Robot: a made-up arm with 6 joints. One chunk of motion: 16 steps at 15 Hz.
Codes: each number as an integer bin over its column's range. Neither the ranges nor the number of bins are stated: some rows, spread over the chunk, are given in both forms.
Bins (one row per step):
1: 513 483 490 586 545 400
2: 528 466 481 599 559 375
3: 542 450 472 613 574 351
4: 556 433 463 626 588 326
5: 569 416 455 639 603 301
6: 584 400 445 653 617 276
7: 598 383 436 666 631 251
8: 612 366 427 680 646 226
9: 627 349 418 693 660 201
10: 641 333 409 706 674 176
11: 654 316 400 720 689 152
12: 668 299 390 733 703 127
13: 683 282 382 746 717 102
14: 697 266 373 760 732 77
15: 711 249 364 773 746 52
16: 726 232 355 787 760 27
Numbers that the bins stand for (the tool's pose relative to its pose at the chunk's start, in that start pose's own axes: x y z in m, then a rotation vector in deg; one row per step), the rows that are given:
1: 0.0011 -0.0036 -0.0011 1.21 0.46 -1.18
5: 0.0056 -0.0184 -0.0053 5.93 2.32 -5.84
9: 0.0102 -0.0331 -0.0098 10.74 4.14 -10.54
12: 0.0135 -0.0442 -0.0132 14.30 5.52 -14.03
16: 0.0181 -0.0589 -0.0174 19.11 7.34 -18.73
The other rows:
2: 0.0023 -0.0074 -0.0022 2.36 0.91 -2.36
3: 0.0034 -0.0109 -0.0033 3.61 1.39 -3.49
4: 0.0045 -0.0146 -0.0044 4.77 1.83 -4.66
6: 0.0068 -0.0219 -0.0065 7.18 2.76 -7.02
7: 0.0079 -0.0257 -0.0076 8.33 3.21 -8.19
8: 0.0090 -0.0294 -0.0087 9.58 3.69 -9.37
10: 0.0113 -0.0367 -0.0109 11.90 4.59 -11.72
11: 0.0124 -0.0404 -0.0120 13.14 5.07 -12.85
13: 0.0147 -0.0479 -0.0141 15.46 5.97 -15.20
14: 0.0158 -0.0514 -0.0152 16.71 6.45 -16.38
15: 0.0169 -0.0552 -0.0163 17.87 6.90 -17.55

